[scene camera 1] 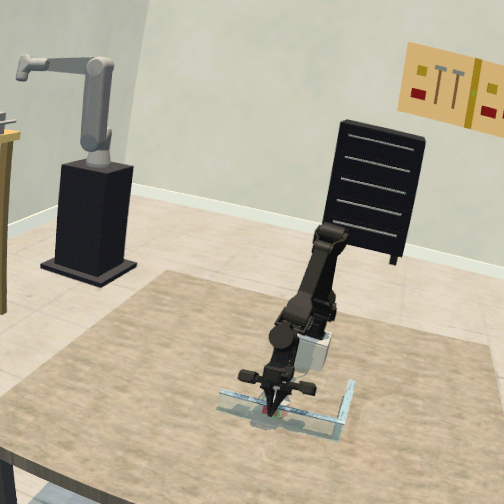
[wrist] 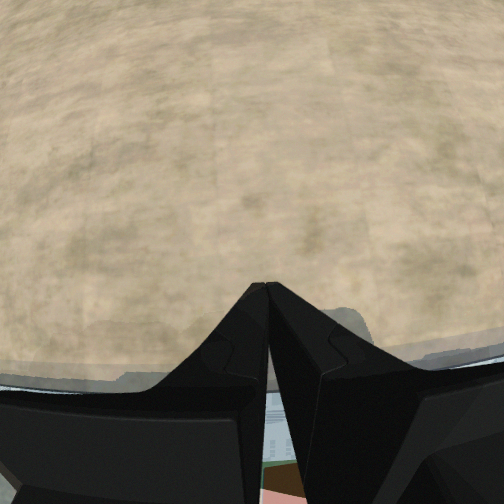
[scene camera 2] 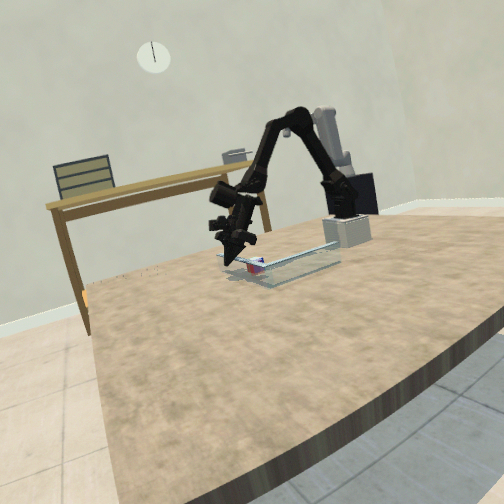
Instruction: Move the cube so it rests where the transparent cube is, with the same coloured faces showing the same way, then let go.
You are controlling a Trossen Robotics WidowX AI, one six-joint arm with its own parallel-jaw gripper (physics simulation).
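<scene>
The cube (scene camera 1: 268, 409) is small, with red and blue faces showing. It sits on the table inside the pale L-shaped frame (scene camera 1: 300, 408), and it also shows in scene camera 2 (scene camera 2: 254, 265). My gripper (scene camera 1: 270, 403) points down right above it, and its fingertips meet in the wrist view (wrist: 266, 287), so it is shut with nothing between the tips. A strip of the cube's colour shows low between the fingers (wrist: 281, 487). I cannot make out the transparent cube apart from the pale frame.
A second grey arm on a black pedestal (scene camera 1: 90, 215) stands at the far left. A black slatted panel (scene camera 1: 376, 190) stands behind my arm. A wooden table (scene camera 2: 150, 200) is beyond the table top in scene camera 2.
</scene>
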